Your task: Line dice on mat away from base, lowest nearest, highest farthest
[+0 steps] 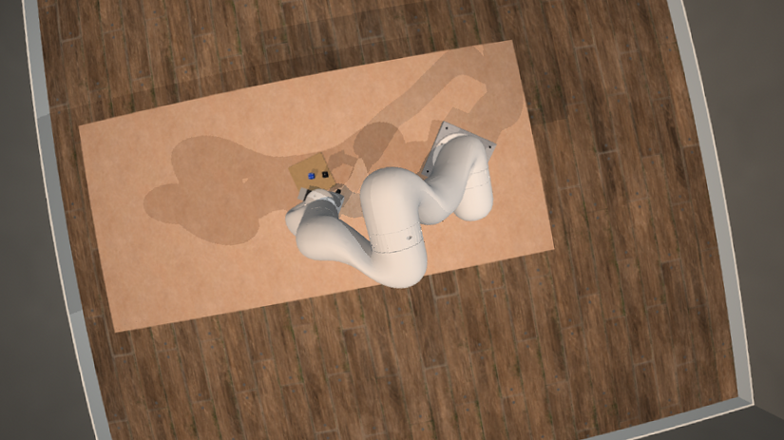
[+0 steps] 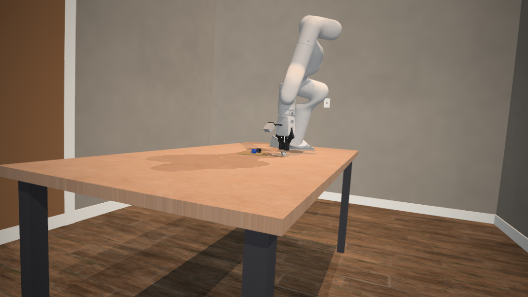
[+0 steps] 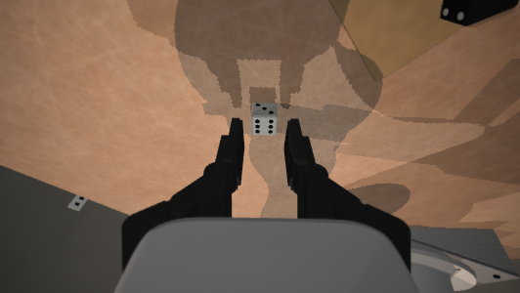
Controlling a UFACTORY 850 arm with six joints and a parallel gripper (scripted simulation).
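The white die lies 4 cm below my hand. Also, from my hand: black die: 13 cm to the right, 4 cm ahead, 3 cm below; then blue die: 12 cm to the right, 9 cm ahead, 3 cm below; then mat: 12 cm to the right, 9 cm ahead, 5 cm below.
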